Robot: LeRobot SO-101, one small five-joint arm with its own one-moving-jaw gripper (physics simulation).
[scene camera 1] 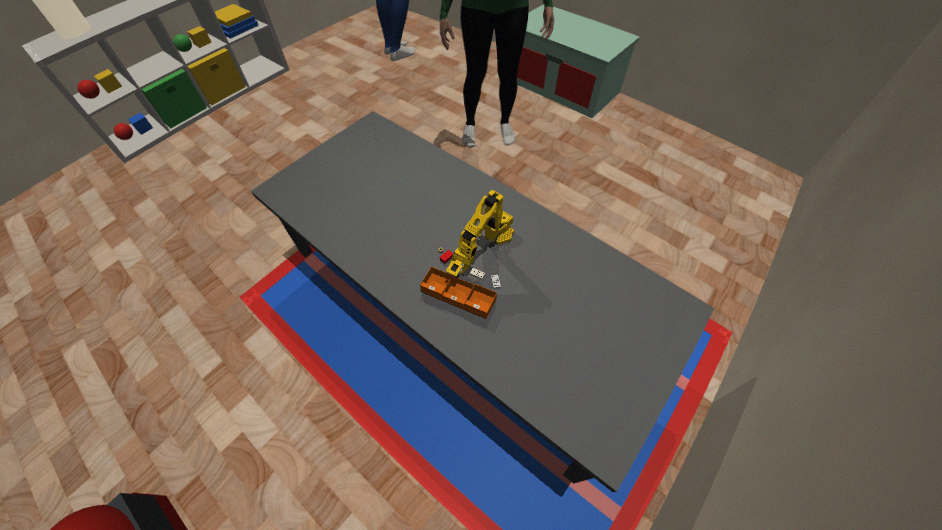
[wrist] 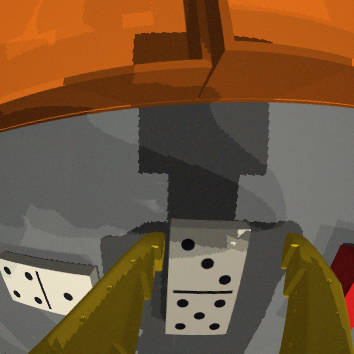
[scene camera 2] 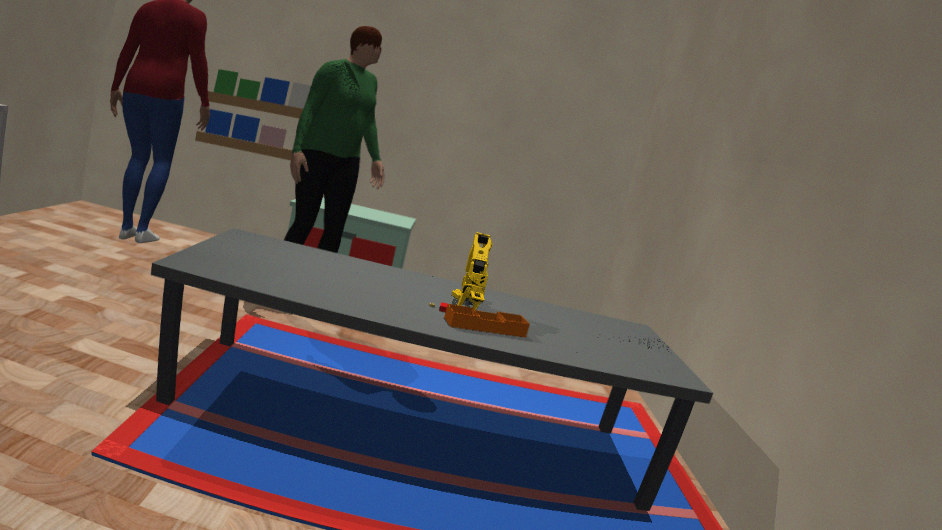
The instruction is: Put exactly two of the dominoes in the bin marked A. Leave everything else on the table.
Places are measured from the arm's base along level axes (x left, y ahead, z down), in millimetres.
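Where they show: hand, tool point: (scene camera 1: pixel 461 272) (wrist: pixel 163 246); arm's base, link origin: (scene camera 1: pixel 495 236) (scene camera 2: pixel 466 299).
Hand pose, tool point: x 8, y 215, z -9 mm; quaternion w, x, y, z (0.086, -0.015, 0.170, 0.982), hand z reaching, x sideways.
Things, the pixels of their top centre, and the offset from my tool point. Level surfaces: height alone.
- orange three-compartment bin, top centre: (scene camera 2: pixel 488 313) (scene camera 1: pixel 458 288) dx +50, dy +73, dz -38 mm
- white domino, top centre: (wrist: pixel 202 292) dx -17, dy -17, dz +1 mm
- second domino, top centre: (wrist: pixel 42 291) (scene camera 1: pixel 477 273) dx +46, dy -37, dz +1 mm
- third domino, top centre: (scene camera 1: pixel 495 280) dx +117, dy -53, dz +1 mm
- red block, top centre: (wrist: pixel 351 310) (scene camera 2: pixel 444 304) (scene camera 1: pixel 446 255) dx -87, dy -20, dz -9 mm
- small tan piece, top centre: (scene camera 2: pixel 432 303) (scene camera 1: pixel 440 249) dx -127, dy -30, dz +0 mm
- grey table, surface height: dz +8 mm
An orange three-compartment bin (scene camera 1: pixel 465 307) (scene camera 2: pixel 486 323) (wrist: pixel 280 80) stands on the table. Its small labels are too small to read. My gripper (scene camera 1: pixel 453 269) (scene camera 2: pixel 469 303) (wrist: pixel 225 240) is open, low beside the bin's near wall on the arm side. One white domino (wrist: pixel 206 277) shows between the jaws, with gaps on both sides; the gripper hides it in the scene views. A second domino (scene camera 1: pixel 477 272) (wrist: pixel 52 284) lies flat beside the gripper. A third domino (scene camera 1: pixel 495 281) lies farther along, near the bin's end.
A red block (scene camera 1: pixel 446 256) (scene camera 2: pixel 443 307) (wrist: pixel 349 305) lies on the other side of the gripper, partly shown in the wrist view. A small tan piece (scene camera 1: pixel 440 249) (scene camera 2: pixel 432 304) lies just past it. All stand on a grey table (scene camera 1: pixel 592 316) (scene camera 2: pixel 296 276).
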